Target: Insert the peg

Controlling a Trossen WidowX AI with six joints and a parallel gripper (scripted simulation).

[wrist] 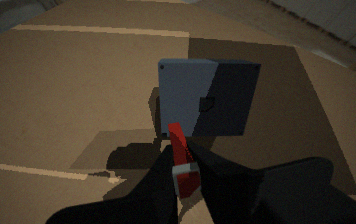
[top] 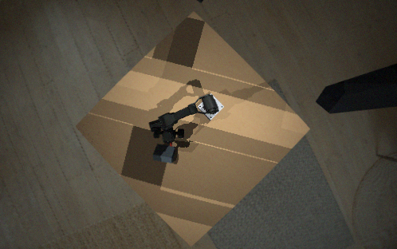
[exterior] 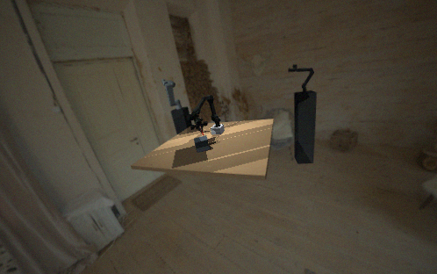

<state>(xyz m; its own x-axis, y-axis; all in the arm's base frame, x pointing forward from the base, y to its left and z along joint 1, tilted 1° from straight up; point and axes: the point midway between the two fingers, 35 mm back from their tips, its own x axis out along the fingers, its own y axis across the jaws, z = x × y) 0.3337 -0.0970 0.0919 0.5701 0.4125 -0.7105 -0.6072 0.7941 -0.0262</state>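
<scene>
My gripper tip is 100 mm short of the sloped panel, 10 mm to the right of it and 70 mm above it. From my gripper tip the other things lie so: red peg: 10 mm behind, 10 mm to the right, 10 mm above.
</scene>
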